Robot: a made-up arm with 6 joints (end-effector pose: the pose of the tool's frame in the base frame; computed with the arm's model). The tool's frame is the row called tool. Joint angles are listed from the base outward.
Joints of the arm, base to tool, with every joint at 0 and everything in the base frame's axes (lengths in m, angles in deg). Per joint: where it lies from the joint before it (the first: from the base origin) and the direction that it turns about. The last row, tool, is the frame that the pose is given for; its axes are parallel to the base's.
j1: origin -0.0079 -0.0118 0.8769 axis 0 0 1
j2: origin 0.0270 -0.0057 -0.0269 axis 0 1 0
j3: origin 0.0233 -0.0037 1.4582 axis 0 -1 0
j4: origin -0.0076 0.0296 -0.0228 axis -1 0 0
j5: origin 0.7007 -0.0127 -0.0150 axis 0 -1 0
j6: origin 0.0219 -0.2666 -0.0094 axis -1 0 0
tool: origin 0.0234 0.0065 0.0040
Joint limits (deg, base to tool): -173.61..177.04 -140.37..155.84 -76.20..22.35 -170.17..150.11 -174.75..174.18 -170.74..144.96
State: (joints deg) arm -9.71 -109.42 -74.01 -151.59 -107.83 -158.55
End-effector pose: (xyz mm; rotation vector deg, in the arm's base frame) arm -693.3 408.4 684.3 -51.10 -140.64 -7.91
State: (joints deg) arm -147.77 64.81 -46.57 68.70 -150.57 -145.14
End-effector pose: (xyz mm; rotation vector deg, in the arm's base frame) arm -1198.8 -630.8 759.8 24.84 -89.03 70.06
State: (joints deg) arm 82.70 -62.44 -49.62 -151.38 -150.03 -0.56
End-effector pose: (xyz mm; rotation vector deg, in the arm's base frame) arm -356.4 -564.4 1568.4 6.25 -36.66 -104.78
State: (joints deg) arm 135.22 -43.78 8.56 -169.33 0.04 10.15
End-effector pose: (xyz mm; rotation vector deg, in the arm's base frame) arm 122.2 -551.9 2471.7 -61.17 -117.27 -47.01
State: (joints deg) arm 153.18 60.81 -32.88 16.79 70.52 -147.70
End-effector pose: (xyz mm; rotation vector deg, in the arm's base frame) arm -1099.9 817.5 820.0 4.09 150.28 39.12
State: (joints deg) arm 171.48 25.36 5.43 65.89 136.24 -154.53
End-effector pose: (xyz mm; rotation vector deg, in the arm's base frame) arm -1366.3 267.9 2164.0 40.71 -53.30 -32.86
